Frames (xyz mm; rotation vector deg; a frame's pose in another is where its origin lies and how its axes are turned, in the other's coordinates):
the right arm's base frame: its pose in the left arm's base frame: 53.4 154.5 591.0 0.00 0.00 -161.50
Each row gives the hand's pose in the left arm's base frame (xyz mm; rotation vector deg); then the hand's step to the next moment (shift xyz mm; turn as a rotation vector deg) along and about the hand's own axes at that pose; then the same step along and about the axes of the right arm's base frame.
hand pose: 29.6 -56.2 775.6 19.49 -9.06 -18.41
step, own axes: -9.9 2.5 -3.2 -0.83 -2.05 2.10
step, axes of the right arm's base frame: 5.4 -8.7 -3.1 2.39 1.51 1.15
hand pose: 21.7 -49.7 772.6 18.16 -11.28 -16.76
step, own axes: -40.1 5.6 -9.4 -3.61 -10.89 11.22
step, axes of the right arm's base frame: 25.9 -30.0 -12.7 12.08 8.48 6.30
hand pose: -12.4 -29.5 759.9 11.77 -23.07 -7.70
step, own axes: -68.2 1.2 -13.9 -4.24 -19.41 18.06
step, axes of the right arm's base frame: 48.8 -32.3 -37.8 18.91 16.04 10.31
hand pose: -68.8 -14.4 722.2 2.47 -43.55 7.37
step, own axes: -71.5 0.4 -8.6 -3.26 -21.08 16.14
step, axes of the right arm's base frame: 45.0 -8.7 -55.5 17.23 18.07 9.60
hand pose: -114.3 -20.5 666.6 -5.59 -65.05 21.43
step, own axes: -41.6 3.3 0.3 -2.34 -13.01 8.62
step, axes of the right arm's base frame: 19.0 5.3 -36.8 9.59 11.46 5.07
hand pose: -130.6 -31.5 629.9 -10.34 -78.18 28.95
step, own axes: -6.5 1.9 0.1 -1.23 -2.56 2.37
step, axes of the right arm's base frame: 1.6 0.8 -6.5 2.73 2.45 0.46
